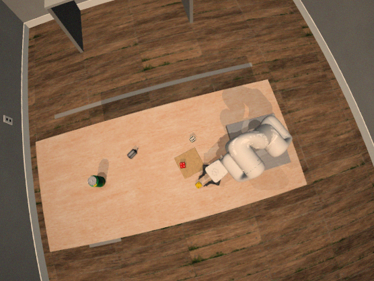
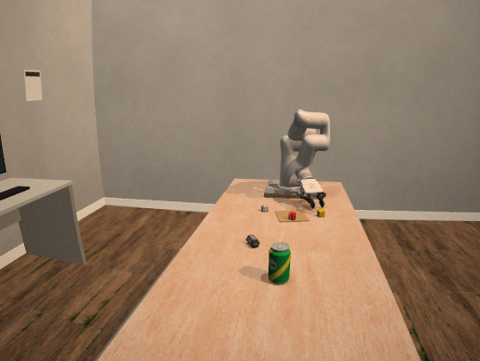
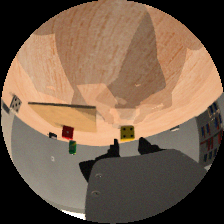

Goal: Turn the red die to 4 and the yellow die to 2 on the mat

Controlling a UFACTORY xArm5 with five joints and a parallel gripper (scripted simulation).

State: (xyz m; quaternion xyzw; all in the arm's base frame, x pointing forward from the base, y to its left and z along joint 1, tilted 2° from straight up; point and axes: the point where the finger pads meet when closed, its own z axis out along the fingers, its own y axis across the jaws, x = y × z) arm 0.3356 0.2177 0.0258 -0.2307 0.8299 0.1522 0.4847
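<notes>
The yellow die lies 30 mm ahead of my hand, 20 mm to the left of it and 40 mm below it. From my hand the other things lie so: brown mat (70 mm ahead, 110 mm to the right, 50 mm below); then white die (40 mm ahead, 250 mm to the right, 40 mm below); then red die (110 mm ahead, 100 mm to the right, 30 mm below).
</notes>
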